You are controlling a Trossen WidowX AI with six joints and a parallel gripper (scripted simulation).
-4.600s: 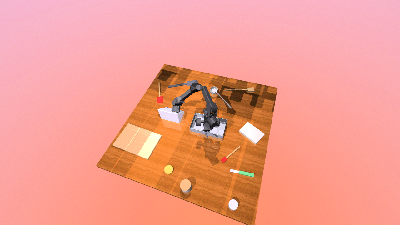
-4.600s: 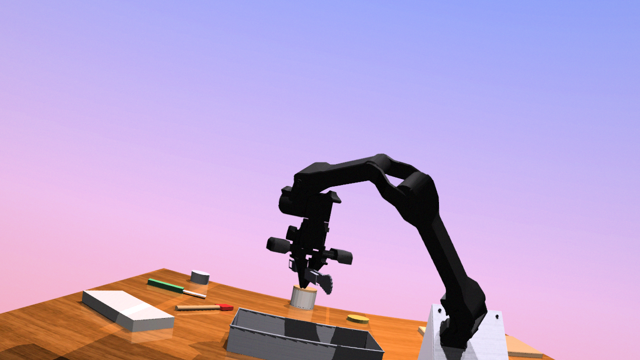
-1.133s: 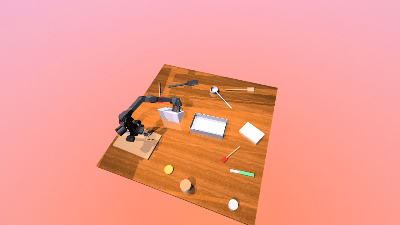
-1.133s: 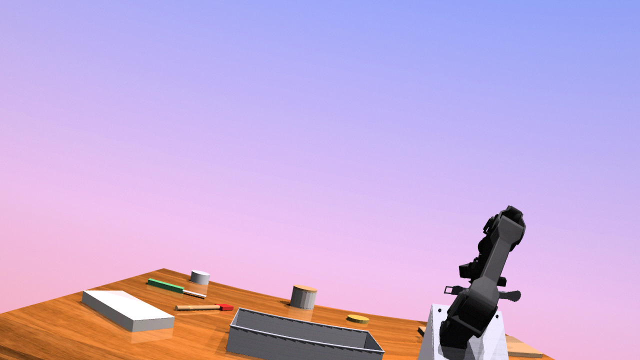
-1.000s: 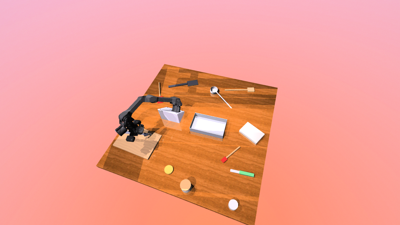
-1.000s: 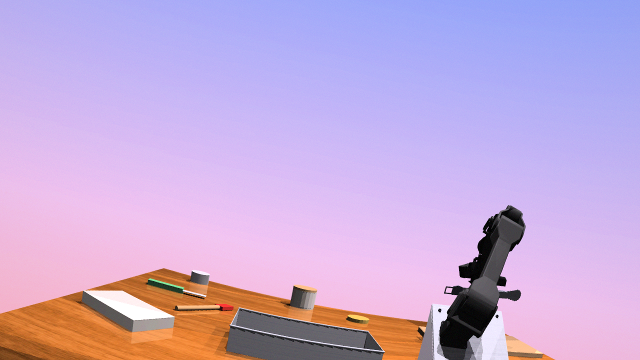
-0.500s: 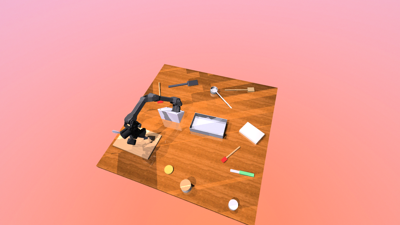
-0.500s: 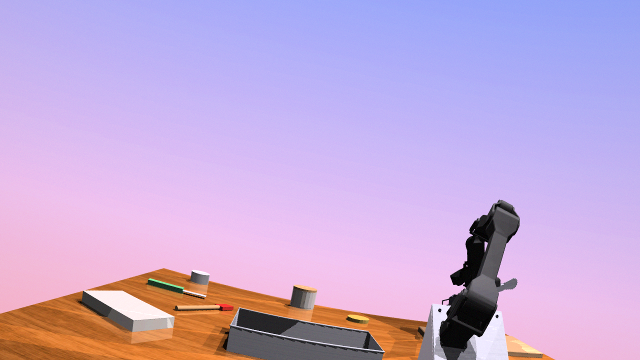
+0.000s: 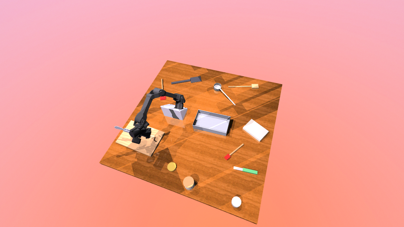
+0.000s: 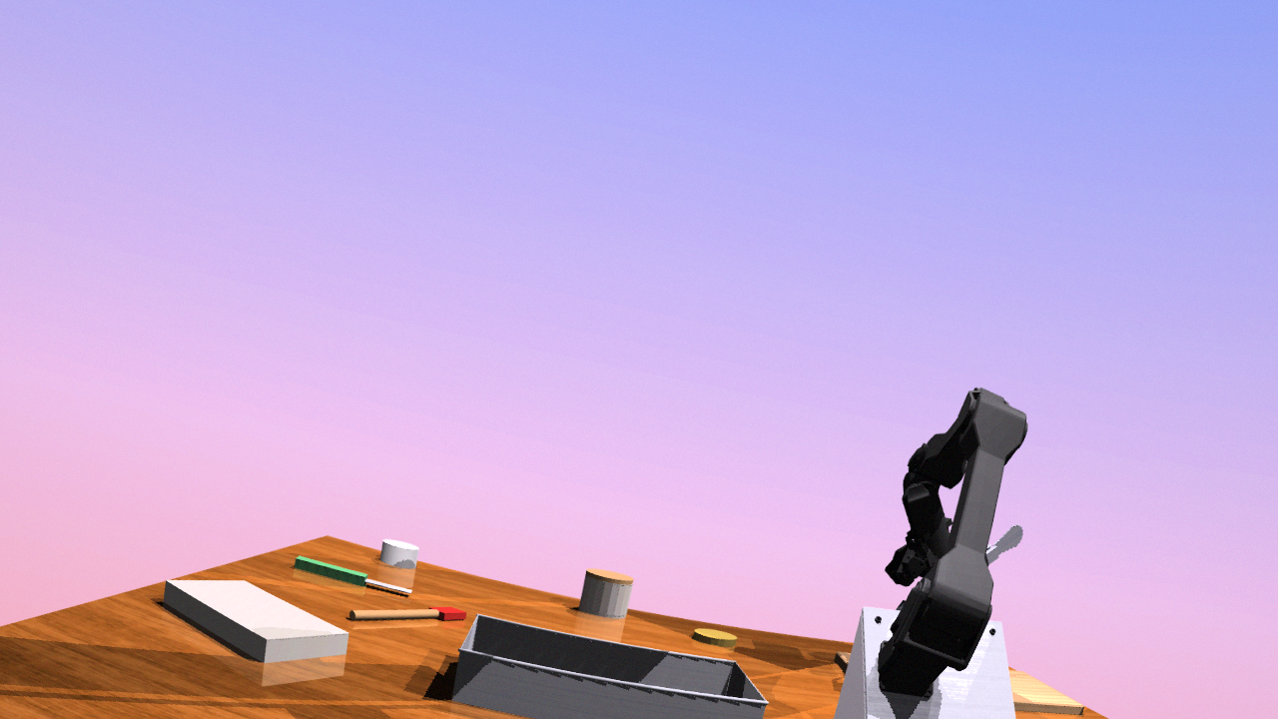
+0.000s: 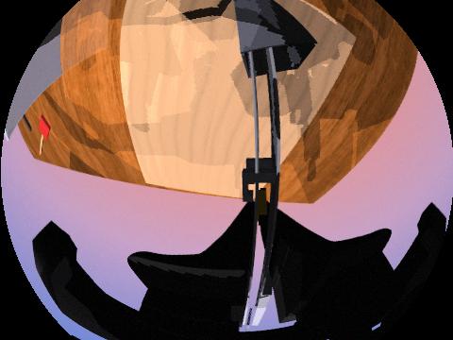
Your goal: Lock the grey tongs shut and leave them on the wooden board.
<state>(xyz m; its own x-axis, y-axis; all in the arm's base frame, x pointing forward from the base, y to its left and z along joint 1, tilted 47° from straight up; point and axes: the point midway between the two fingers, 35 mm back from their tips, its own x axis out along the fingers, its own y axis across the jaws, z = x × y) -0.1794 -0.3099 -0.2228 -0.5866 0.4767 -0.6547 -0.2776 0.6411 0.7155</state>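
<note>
My gripper tip is 120 mm above the wooden board, 40 mm to the right of it and 30 mm past it. Round my gripper tip: grey roasting tin (520 mm ahead, 370 mm to the left, 100 mm below); then cork-topped jar (540 mm ahead, 180 mm to the right, 90 mm below); then dark spatula (800 mm to the left, 130 mm below, 110 mm ahead).
</note>
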